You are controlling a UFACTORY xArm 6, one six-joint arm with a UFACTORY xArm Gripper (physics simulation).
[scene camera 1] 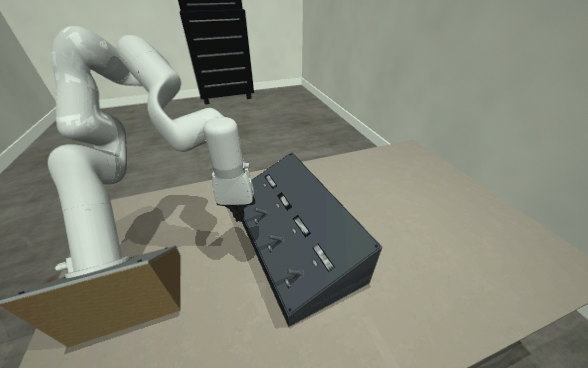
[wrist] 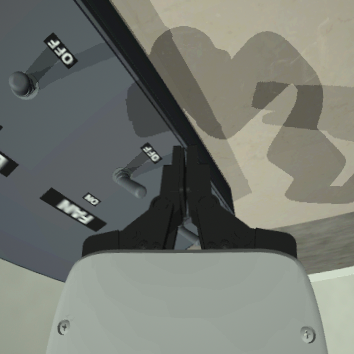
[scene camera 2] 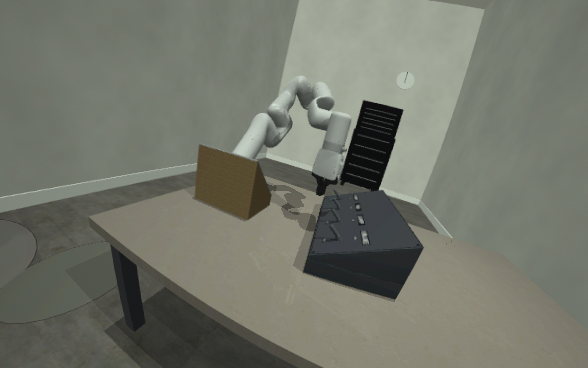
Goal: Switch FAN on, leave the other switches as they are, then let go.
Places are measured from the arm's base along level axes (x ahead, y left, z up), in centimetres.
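Where they show: gripper, between the fingertips: (scene camera 1: 239, 218) (wrist: 186, 159) (scene camera 2: 319, 194); arm's base, origin of its link: (scene camera 1: 100, 268) (scene camera 2: 234, 170).
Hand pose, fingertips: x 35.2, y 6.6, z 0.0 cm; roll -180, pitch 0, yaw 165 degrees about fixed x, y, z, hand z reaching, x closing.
Note:
Each offset is from my fingertips to the top centre of the thing. "*": to the spot under its first point. Level surfaces: height alone.
The dark switch panel (scene camera 1: 325, 210) (scene camera 2: 385, 220) (wrist: 65, 130) slopes on the table. The FAN switch @(* dx +6.1, dy +2.3, dz -1.1 cm) (wrist: 131, 184) (scene camera 1: 260, 215) has its lever between a small OFF mark @(* dx +4.8, dy +2.7, dz -5.4 cm) (wrist: 151, 153) and a small ON mark @(* dx +12.6, dy +3.9, dz -2.1 cm) (wrist: 91, 198), beside the FAN label @(dx +15.0, dy +4.3, dz -0.6 cm) (wrist: 73, 209); I cannot tell its tilt surely. The neighbouring switch @(* dx +7.1, dy -8.8, dz -0.3 cm) (wrist: 22, 84) (scene camera 1: 275, 242) stands farther along the row. Another lever @(dx +4.9, dy +14.8, dz +0.0 cm) (wrist: 188, 233) shows partly behind the finger links. My gripper (wrist: 186, 159) (scene camera 1: 240, 219) (scene camera 2: 321, 193) is shut and empty, over the panel's low edge, right of the FAN lever in the wrist view and apart from it.
The nearest switch (scene camera 1: 294, 277) stands at the panel's near end. A brown wedge-shaped block (scene camera 1: 115, 300) (scene camera 2: 227, 182) stands by the arm's base on the table @(dz -12.8 cm) (scene camera 1: 450, 225) (scene camera 2: 210, 245). A black drawer cabinet (scene camera 1: 220, 52) (scene camera 2: 372, 145) stands on the floor behind.

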